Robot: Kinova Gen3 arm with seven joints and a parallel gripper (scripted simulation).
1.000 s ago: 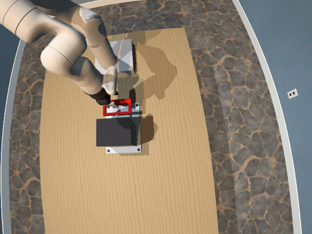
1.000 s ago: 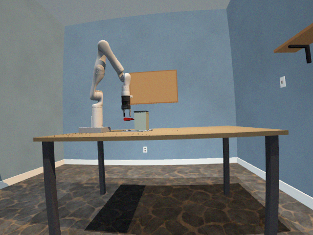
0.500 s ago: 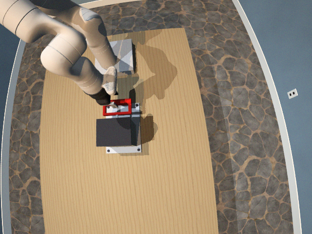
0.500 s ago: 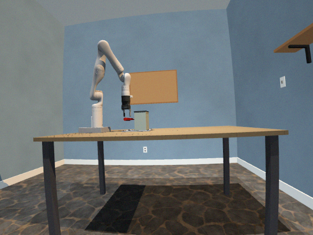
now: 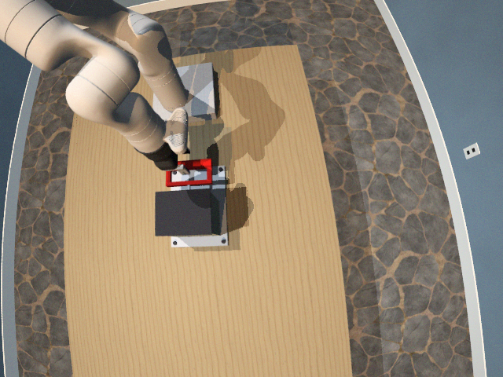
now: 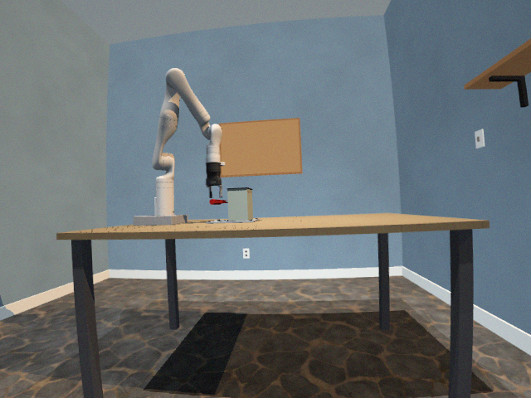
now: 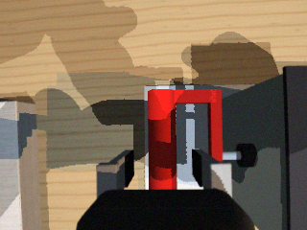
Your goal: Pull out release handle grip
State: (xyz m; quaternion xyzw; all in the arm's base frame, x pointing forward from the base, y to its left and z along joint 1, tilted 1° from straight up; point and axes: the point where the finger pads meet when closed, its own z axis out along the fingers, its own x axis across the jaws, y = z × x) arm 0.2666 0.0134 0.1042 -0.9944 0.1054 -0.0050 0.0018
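Right now the base plate is 90 mm ahead of my hand, 20 mm to the right of it and 140 mm below it.
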